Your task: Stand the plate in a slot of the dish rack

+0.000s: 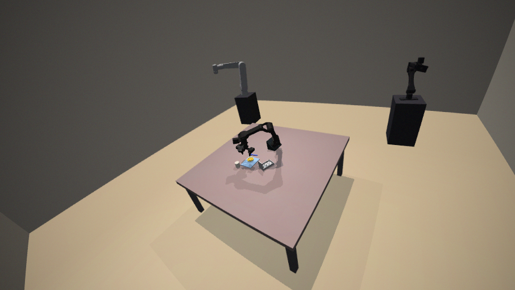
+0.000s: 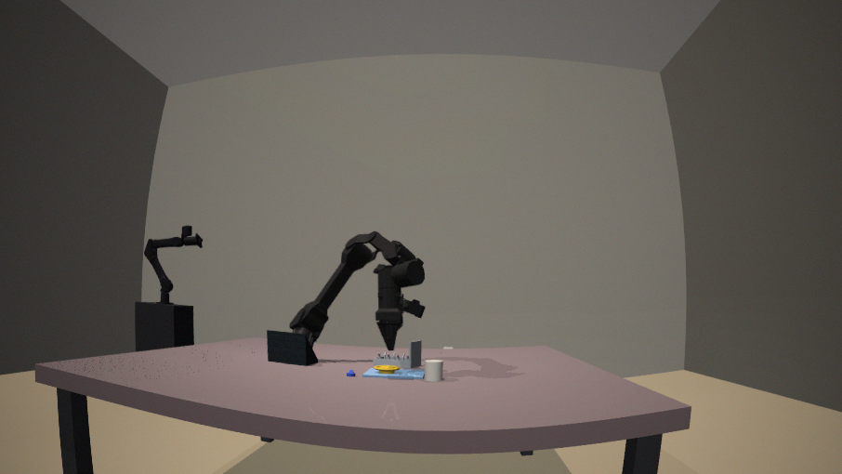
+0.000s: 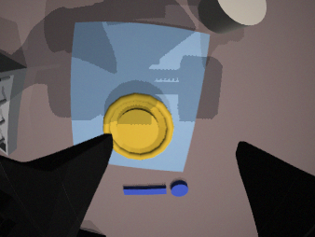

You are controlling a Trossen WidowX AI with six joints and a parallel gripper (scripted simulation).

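Right now my gripper tip is 50 mm above the yellow plate, 30 mm to the right of it and 10 mm past it. The rest, counted from my gripper tip: blue spoon: 100 mm behind, 70 mm below; then white cup: 100 mm ahead, 50 mm to the right, 50 mm below; then grey dish rack: 220 mm to the left, 50 mm below, 20 mm ahead.
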